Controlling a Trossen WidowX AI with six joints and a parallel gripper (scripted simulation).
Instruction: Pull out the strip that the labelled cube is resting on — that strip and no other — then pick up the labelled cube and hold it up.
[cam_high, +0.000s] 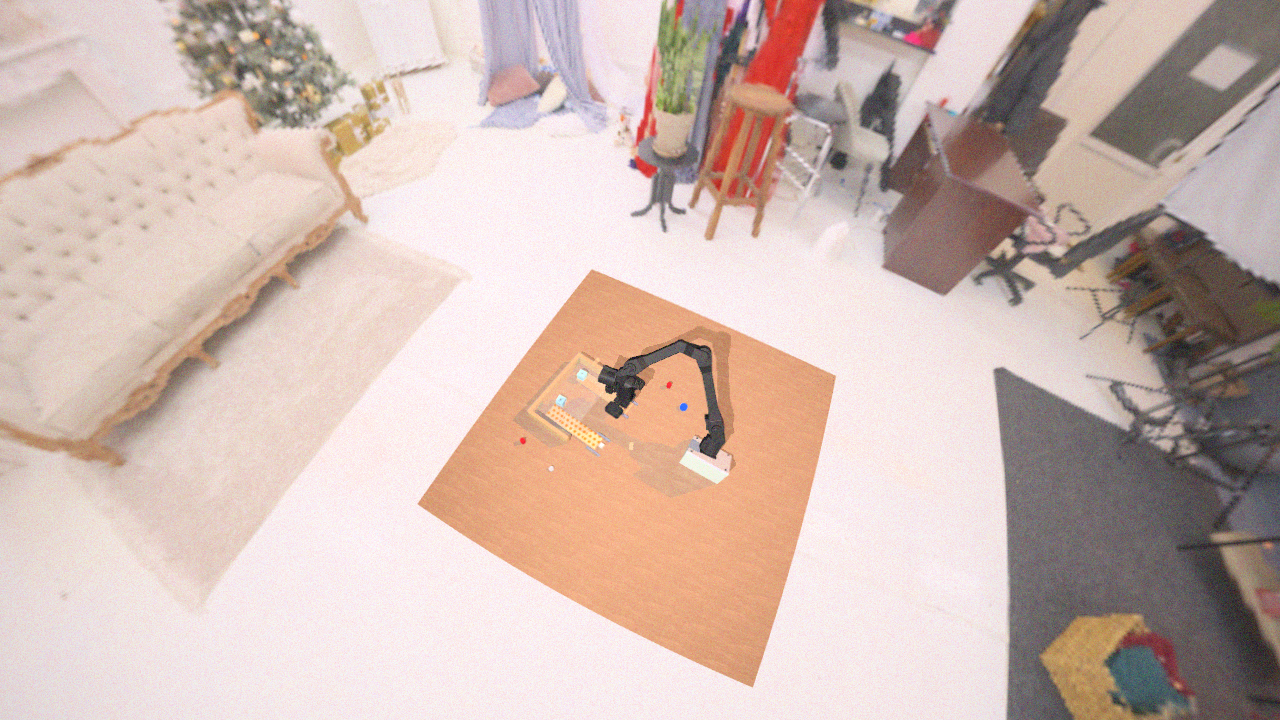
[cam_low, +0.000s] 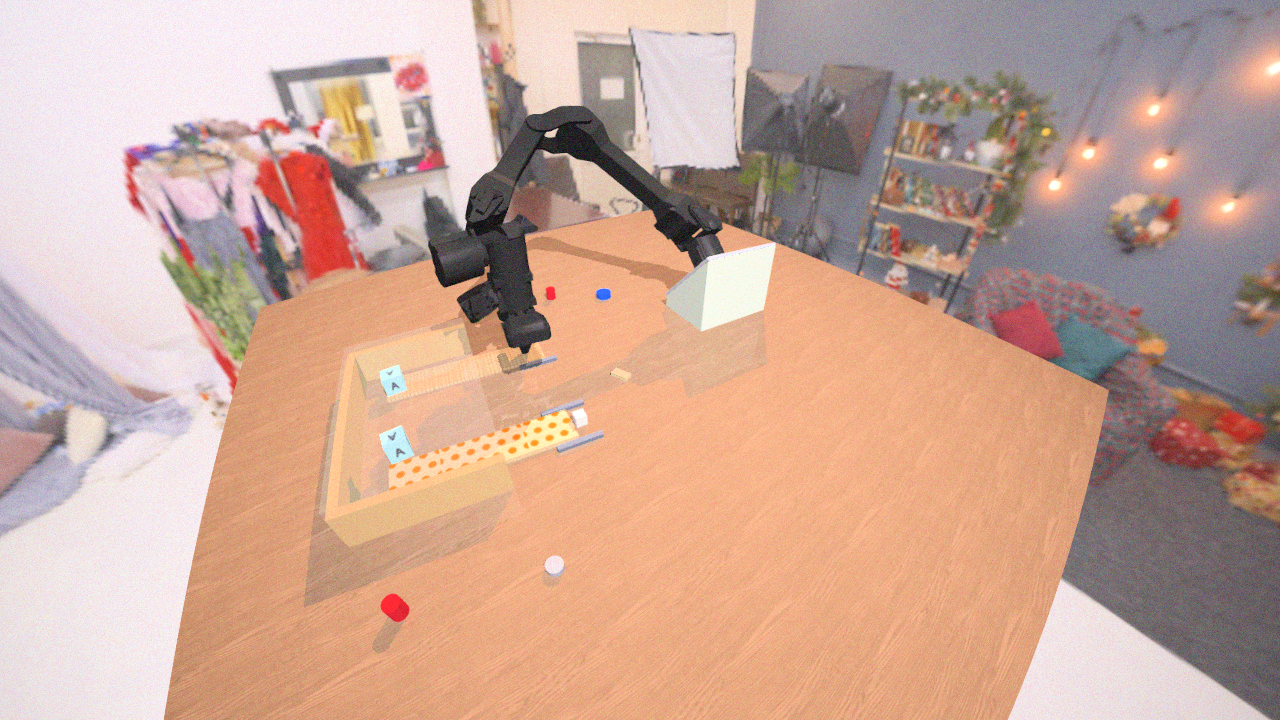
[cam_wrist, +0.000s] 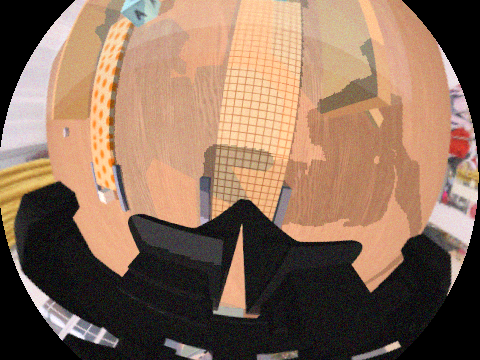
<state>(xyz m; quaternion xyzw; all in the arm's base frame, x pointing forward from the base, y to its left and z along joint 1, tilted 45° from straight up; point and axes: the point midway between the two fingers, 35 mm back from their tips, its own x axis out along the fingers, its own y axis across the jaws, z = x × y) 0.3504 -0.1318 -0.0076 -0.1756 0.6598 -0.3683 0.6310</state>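
The grid-patterned strip lies 100 mm ahead of my gripper tip and 20 mm to the right of it. Round my gripper tip: white block: 10 mm ahead, 190 mm to the left; blue disc: 230 mm behind, 90 mm to the right; tan block: 90 mm behind, 150 mm to the left.
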